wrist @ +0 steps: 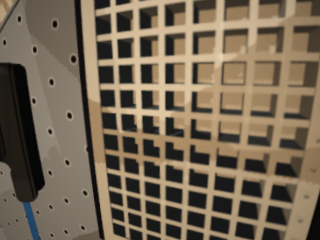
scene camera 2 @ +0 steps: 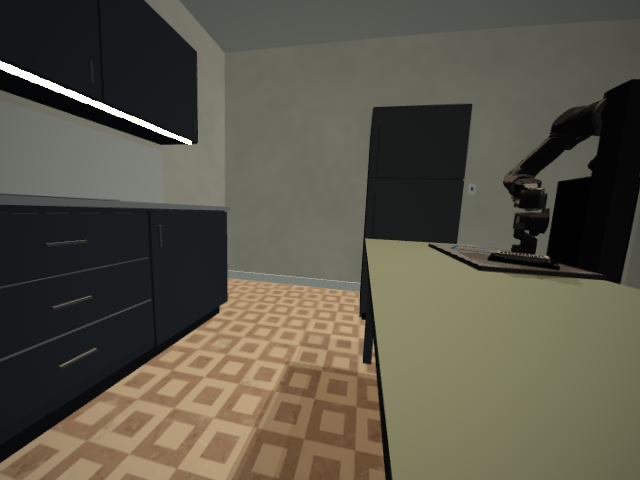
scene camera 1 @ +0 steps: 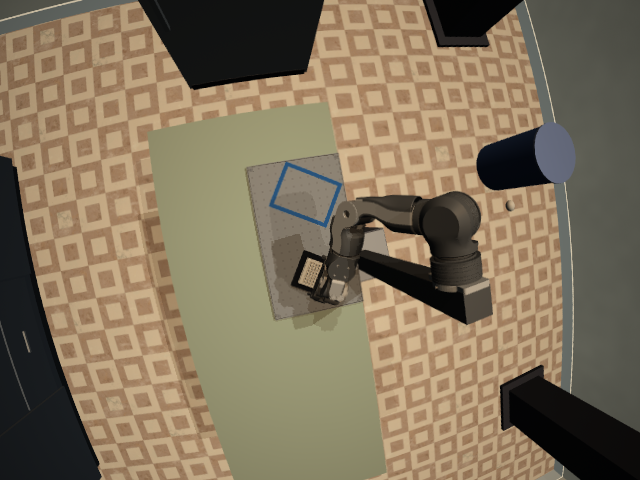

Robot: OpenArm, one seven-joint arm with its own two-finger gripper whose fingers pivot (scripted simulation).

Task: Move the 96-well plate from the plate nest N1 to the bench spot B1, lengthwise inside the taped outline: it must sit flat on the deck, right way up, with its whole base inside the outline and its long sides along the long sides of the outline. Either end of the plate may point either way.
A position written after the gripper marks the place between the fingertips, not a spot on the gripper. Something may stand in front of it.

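Observation:
There's a cream 96-well plate (wrist: 237, 82) here, and the gripper (scene camera 2: 522, 250) is showing too.

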